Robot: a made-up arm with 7 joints.
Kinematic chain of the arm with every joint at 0, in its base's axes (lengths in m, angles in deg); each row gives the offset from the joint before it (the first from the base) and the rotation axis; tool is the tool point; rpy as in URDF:
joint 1: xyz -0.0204 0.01 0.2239 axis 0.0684 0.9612 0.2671
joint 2: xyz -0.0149 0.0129 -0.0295 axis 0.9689 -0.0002 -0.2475
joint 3: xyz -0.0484 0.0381 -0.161 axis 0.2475 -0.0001 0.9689
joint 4: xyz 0.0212 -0.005 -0.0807 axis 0.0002 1 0
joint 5: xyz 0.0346 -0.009 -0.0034 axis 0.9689 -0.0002 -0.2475
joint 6: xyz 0.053 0.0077 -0.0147 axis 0.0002 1 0
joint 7: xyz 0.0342 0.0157 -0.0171 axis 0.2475 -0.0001 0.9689
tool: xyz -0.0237 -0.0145 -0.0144 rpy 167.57 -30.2 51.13
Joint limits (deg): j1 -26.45..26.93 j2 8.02..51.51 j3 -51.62..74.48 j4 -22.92..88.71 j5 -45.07..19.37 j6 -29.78..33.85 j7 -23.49..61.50
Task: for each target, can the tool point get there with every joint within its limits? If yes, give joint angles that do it. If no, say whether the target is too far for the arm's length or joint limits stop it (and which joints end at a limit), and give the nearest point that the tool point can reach.
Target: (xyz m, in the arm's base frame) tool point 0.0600 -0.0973 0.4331
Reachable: no: joint limits stop it (at a limit: joint 1, joint 2, joint 4, joint 5, joint 6, joint 7) | nearest point 0.1560 0.2133 0.1873 | short by 0.408 m
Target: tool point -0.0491 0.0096 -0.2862
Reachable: no: too far | nearest point -0.0420 0.0334 -0.1829 | short by 0.106 m
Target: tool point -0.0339 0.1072 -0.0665
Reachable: yes | joints 15.55 21.59 -14.88 -8.47 -6.49 -20.71 6.23
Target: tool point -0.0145 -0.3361 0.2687
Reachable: no: joint limits stop it (at a limit: joint 1, joint 2, joint 3, joint 4, joint 5, joint 6, joint 7) | nearest point 0.0891 -0.0698 0.0131 | short by 0.383 m
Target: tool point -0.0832 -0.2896 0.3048
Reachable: no: joint limits stop it (at a limit: joint 1, joint 2, joint 3, joint 4, joint 5, joint 7) | nearest point -0.1079 -0.0538 -0.0058 | short by 0.391 m
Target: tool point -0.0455 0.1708 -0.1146
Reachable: yes | joints -2.46 15.98 19.17 60.43 1.03 25.85 -14.35
